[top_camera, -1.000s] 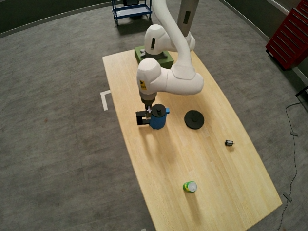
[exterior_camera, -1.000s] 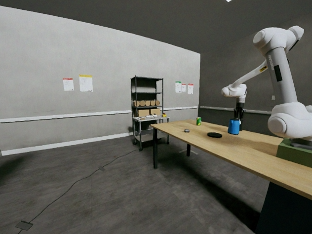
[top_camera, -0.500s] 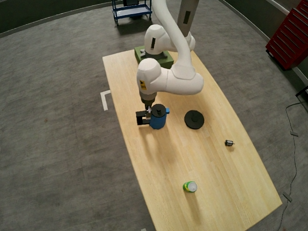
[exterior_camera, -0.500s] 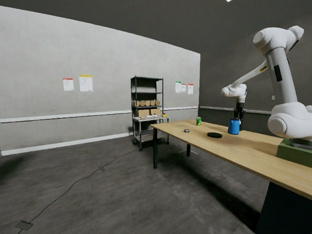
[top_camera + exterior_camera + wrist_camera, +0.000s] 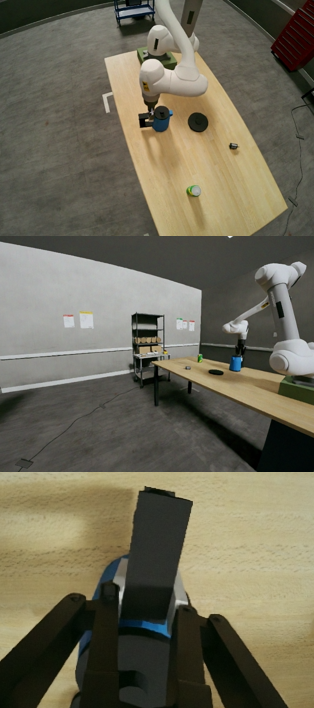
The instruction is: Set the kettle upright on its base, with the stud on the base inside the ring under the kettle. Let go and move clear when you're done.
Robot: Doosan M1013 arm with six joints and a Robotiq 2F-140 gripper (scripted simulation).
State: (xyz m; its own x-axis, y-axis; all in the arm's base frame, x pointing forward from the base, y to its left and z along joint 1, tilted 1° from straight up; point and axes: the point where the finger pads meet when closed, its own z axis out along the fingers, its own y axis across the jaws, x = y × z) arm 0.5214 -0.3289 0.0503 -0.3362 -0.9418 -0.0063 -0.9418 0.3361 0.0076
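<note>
My gripper is now 50 mm above the blue kettle, 30 mm to the right of it and 10 mm short of it. The rest, counted from my hand: green can: 510 mm ahead, 80 mm below, 10 mm to the left; then round black base: 310 mm to the left, 140 mm ahead, 130 mm below.
</note>
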